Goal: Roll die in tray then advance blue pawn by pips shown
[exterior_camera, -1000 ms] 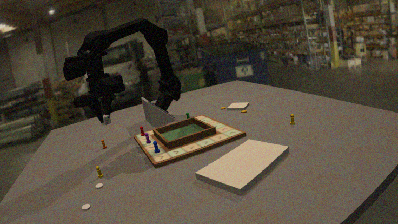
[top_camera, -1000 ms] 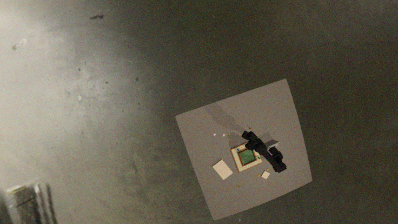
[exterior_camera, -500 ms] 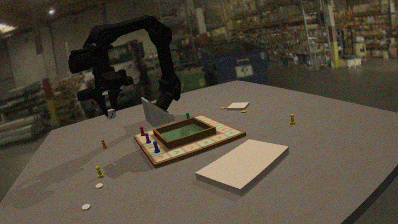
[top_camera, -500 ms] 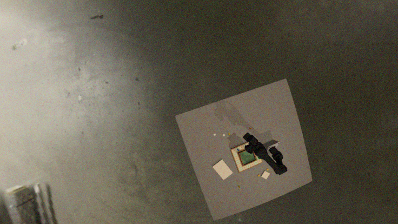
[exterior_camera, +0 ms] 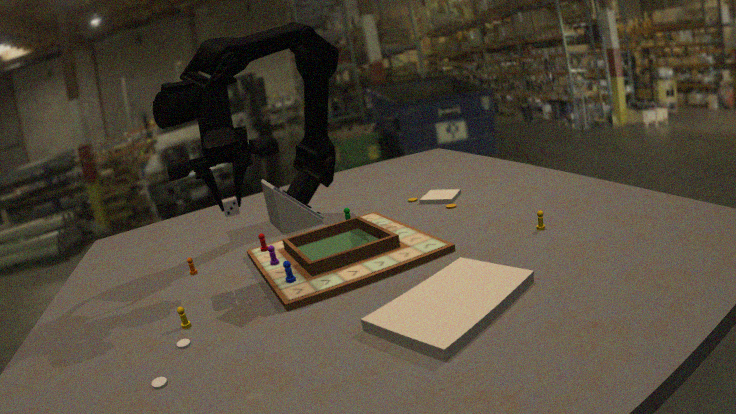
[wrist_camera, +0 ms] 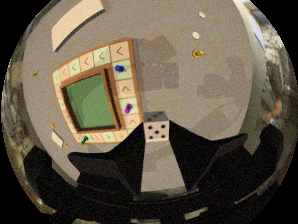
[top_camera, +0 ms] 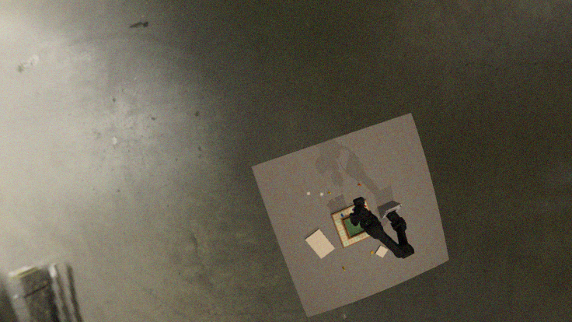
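The blue pawn lies 10 cm below my gripper tip, 8 cm ahead of it and 6 cm to the left of it. From my gripper tip the other things lie so: red pawn 10 cm below, 10 cm behind, 5 cm to the left; then purple pawn 10 cm below, 5 cm to the left, 2 cm behind; then white die right at my gripper tip.
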